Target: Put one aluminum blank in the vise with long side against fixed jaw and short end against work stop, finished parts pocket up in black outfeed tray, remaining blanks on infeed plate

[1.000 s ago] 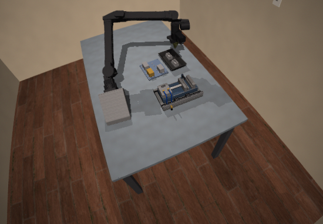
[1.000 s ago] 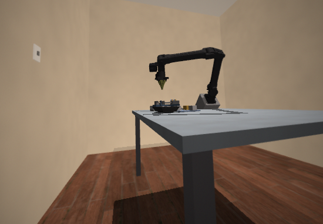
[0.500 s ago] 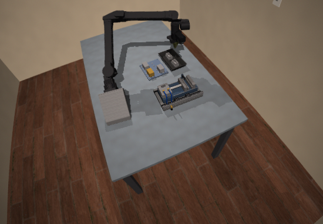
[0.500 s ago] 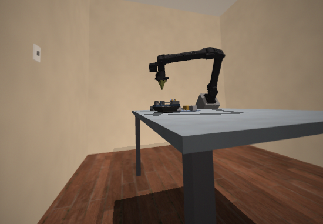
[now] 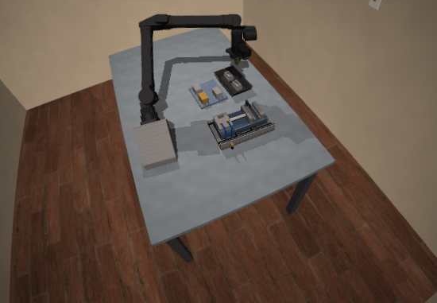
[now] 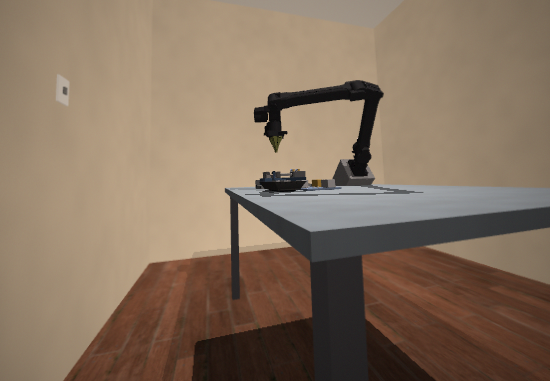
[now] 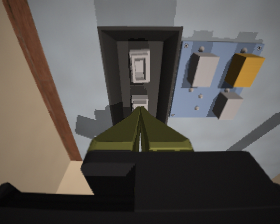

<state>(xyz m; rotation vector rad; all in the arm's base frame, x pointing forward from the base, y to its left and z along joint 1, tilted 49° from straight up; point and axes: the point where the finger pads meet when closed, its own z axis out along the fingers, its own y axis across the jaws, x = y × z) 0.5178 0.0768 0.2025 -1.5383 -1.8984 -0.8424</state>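
My gripper is now 210 mm past the yellow brass blank, 40 mm to the left of it and 160 mm above it. Also, from my hand: blue vise base 80 mm behind, 280 mm to the right, 150 mm below.
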